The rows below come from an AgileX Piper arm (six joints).
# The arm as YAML. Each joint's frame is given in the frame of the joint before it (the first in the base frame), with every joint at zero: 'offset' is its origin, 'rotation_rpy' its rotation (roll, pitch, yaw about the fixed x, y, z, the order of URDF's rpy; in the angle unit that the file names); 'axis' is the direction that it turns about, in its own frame. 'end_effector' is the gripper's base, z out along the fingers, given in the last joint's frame.
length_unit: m
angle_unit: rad
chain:
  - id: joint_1
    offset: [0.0, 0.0, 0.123]
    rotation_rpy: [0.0, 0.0, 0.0]
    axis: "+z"
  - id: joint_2
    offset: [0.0, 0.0, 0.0]
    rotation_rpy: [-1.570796, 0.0, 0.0]
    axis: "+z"
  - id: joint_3
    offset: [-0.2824, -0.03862, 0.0]
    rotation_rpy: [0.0, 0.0, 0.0]
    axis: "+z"
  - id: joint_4
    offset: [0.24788, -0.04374, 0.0]
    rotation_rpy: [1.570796, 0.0, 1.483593]
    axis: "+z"
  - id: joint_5
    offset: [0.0, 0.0, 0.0]
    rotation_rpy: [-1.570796, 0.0, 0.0]
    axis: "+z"
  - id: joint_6
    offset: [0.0, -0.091, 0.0]
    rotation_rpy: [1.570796, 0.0, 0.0]
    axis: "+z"
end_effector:
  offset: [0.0, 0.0, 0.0]
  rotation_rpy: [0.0, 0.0, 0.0]
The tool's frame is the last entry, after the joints.
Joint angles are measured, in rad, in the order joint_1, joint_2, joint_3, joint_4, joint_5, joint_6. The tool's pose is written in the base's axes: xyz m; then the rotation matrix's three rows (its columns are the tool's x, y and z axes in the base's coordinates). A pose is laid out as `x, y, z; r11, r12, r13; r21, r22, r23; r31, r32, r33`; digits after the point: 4 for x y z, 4 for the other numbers.
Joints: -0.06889, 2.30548, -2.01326, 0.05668, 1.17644, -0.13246
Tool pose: 0.4843, -0.0286, 0.1879; -0.9802, -0.0497, 0.1917; -0.0429, 0.9983, 0.0392; -0.1933, 0.0302, -0.9807
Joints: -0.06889, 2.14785, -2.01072, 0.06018, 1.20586, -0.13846
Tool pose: 0.4654, -0.0270, 0.2617; -0.9479, -0.0597, 0.3130; -0.0514, 0.9981, 0.0347; -0.3145, 0.0168, -0.9491
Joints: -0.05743, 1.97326, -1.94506, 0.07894, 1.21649, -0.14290
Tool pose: 0.4314, -0.0181, 0.3214; -0.9110, -0.0780, 0.4051; -0.0627, 0.9967, 0.0508; -0.4077, 0.0209, -0.9129
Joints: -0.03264, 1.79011, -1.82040, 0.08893, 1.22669, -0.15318
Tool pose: 0.3861, -0.0050, 0.3603; -0.8869, -0.1146, 0.4474; -0.0935, 0.9932, 0.0690; -0.4523, 0.0194, -0.8916
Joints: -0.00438, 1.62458, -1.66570, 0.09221, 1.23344, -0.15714
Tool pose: 0.3405, 0.0064, 0.3759; -0.8814, -0.1472, 0.4489; -0.1219, 0.9889, 0.0849; -0.4564, 0.0201, -0.8895
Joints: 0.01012, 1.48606, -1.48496, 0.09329, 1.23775, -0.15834
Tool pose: 0.2994, 0.0110, 0.3684; -0.8995, -0.1620, 0.4057; -0.1360, 0.9864, 0.0921; -0.4151, 0.0277, -0.9093
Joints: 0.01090, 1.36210, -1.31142, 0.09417, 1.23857, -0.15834
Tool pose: 0.2617, 0.0109, 0.3539; -0.9192, -0.1612, 0.3593; -0.1367, 0.9863, 0.0928; -0.3693, 0.0362, -0.9286
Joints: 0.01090, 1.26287, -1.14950, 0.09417, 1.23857, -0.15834
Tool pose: 0.2298, 0.0106, 0.3328; -0.9405, -0.1587, 0.3004; -0.1370, 0.9863, 0.0922; -0.3109, 0.0455, -0.9493
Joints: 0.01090, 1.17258, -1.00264, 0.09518, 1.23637, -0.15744
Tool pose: 0.2004, 0.0104, 0.3117; -0.9562, -0.1548, 0.2484; -0.1357, 0.9864, 0.0925; -0.2593, 0.0547, -0.9642
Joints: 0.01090, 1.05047, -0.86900, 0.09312, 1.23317, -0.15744
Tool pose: 0.1667, 0.0098, 0.2976; -0.9583, -0.1543, 0.2404; -0.1361, 0.9866, 0.0904; -0.2511, 0.0539, -0.9665
